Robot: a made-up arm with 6 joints. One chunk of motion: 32 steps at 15 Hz.
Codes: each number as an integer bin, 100 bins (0 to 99) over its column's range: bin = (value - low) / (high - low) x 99, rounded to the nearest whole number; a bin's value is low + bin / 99 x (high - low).
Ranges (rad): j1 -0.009..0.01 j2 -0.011..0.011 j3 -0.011..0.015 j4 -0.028..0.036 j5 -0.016..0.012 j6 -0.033..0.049
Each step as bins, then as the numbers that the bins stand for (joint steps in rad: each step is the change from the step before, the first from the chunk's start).
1 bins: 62 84 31 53 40 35
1 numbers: 0.00290 0.00767 -0.00286 0.00626 -0.00469 -0.00401
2 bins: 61 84 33 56 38 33
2 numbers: 0.00271 0.00767 -0.00233 0.00820 -0.00525 -0.00567
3 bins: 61 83 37 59 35 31
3 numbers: 0.00271 0.00744 -0.00128 0.01014 -0.00610 -0.00732
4 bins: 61 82 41 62 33 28
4 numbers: 0.00271 0.00722 -0.00023 0.01208 -0.00667 -0.00981
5 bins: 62 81 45 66 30 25
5 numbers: 0.00290 0.00700 0.00082 0.01467 -0.00752 -0.01229
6 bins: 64 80 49 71 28 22
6 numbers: 0.00328 0.00678 0.00187 0.01790 -0.00808 -0.01478
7 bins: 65 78 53 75 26 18
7 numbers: 0.00347 0.00633 0.00292 0.02048 -0.00865 -0.01809
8 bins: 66 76 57 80 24 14
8 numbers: 0.00367 0.00589 0.00397 0.02372 -0.00921 -0.02140
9 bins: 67 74 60 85 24 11
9 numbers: 0.00386 0.00544 0.00476 0.02695 -0.00921 -0.02389
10 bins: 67 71 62 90 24 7
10 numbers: 0.00386 0.00478 0.00528 0.03018 -0.00921 -0.02720
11 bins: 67 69 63 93 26 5
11 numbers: 0.00386 0.00433 0.00555 0.03212 -0.00865 -0.02886
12 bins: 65 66 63 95 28 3
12 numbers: 0.00347 0.00367 0.00555 0.03341 -0.00808 -0.03052
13 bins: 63 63 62 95 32 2
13 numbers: 0.00309 0.00300 0.00528 0.03341 -0.00695 -0.03134
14 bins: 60 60 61 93 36 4
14 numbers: 0.00252 0.00233 0.00502 0.03212 -0.00582 -0.02969
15 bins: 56 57 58 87 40 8
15 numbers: 0.00175 0.00167 0.00423 0.02824 -0.00469 -0.02637
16 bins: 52 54 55 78 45 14
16 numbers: 0.00098 0.00100 0.00344 0.02242 -0.00327 -0.02140
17 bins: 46 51 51 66 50 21
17 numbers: -0.00017 0.00033 0.00239 0.01467 -0.00186 -0.01561
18 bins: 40 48 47 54 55 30
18 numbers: -0.00132 -0.00033 0.00134 0.00691 -0.00044 -0.00815
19 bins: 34 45 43 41 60 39
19 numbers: -0.00247 -0.00100 0.00029 -0.00149 0.00097 -0.00070
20 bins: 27 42 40 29 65 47
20 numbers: -0.00382 -0.00167 -0.00049 -0.00925 0.00238 0.00593
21 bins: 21 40 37 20 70 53
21 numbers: -0.00497 -0.00211 -0.00128 -0.01507 0.00380 0.01090
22 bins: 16 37 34 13 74 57
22 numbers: -0.00593 -0.00278 -0.00207 -0.01960 0.00493 0.01421
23 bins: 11 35 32 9 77 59
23 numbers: -0.00689 -0.00322 -0.00260 -0.02218 0.00578 0.01587
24 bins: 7 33 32 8 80 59
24 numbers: -0.00766 -0.00367 -0.00260 -0.02283 0.00663 0.01587
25 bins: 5 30 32 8 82 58
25 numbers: -0.00804 -0.00433 -0.00260 -0.02283 0.00719 0.01504
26 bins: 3 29 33 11 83 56
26 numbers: -0.00842 -0.00456 -0.00233 -0.02089 0.00747 0.01338
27 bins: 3 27 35 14 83 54
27 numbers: -0.00842 -0.00500 -0.00181 -0.01895 0.00747 0.01173
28 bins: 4 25 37 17 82 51
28 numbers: -0.00823 -0.00544 -0.00128 -0.01701 0.00719 0.00924
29 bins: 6 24 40 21 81 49
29 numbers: -0.00785 -0.00567 -0.00049 -0.01442 0.00691 0.00759
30 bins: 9 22 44 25 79 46
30 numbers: -0.00727 -0.00611 0.00056 -0.01184 0.00634 0.00510
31 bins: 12 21 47 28 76 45
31 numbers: -0.00670 -0.00633 0.00134 -0.00990 0.00549 0.00427
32 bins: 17 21 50 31 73 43
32 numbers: -0.00574 -0.00633 0.00213 -0.00796 0.00465 0.00262
